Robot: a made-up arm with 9 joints. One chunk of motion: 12 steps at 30 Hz.
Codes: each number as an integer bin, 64 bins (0 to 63) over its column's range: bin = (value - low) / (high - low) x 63, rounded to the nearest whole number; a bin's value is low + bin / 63 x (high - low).
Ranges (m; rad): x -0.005..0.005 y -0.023..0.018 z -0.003..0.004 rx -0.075..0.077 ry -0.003..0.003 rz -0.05..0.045
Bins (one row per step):
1: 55 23 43 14 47 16
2: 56 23 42 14 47 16
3: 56 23 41 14 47 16
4: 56 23 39 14 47 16
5: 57 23 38 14 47 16
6: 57 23 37 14 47 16
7: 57 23 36 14 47 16
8: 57 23 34 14 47 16
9: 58 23 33 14 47 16
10: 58 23 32 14 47 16
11: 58 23 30 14 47 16
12: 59 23 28 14 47 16
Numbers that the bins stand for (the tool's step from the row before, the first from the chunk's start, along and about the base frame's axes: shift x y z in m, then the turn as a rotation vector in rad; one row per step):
1: 0.00373 -0.00803 0.00178 -0.04122 0.00148 -0.02587
2: 0.00389 -0.00803 0.00167 -0.04122 0.00148 -0.02587
3: 0.00389 -0.00803 0.00156 -0.04122 0.00148 -0.02587
4: 0.00389 -0.00803 0.00133 -0.04122 0.00148 -0.02587
5: 0.00405 -0.00803 0.00122 -0.04122 0.00148 -0.02587
6: 0.00405 -0.00803 0.00111 -0.04122 0.00148 -0.02587
7: 0.00405 -0.00803 0.00100 -0.04122 0.00148 -0.02587
8: 0.00405 -0.00803 0.00078 -0.04122 0.00148 -0.02587
9: 0.00421 -0.00803 0.00067 -0.04122 0.00148 -0.02587
10: 0.00421 -0.00803 0.00056 -0.04122 0.00148 -0.02587
11: 0.00421 -0.00803 0.00033 -0.04122 0.00148 -0.02587
12: 0.00437 -0.00803 0.00011 -0.04122 0.00148 -0.02587

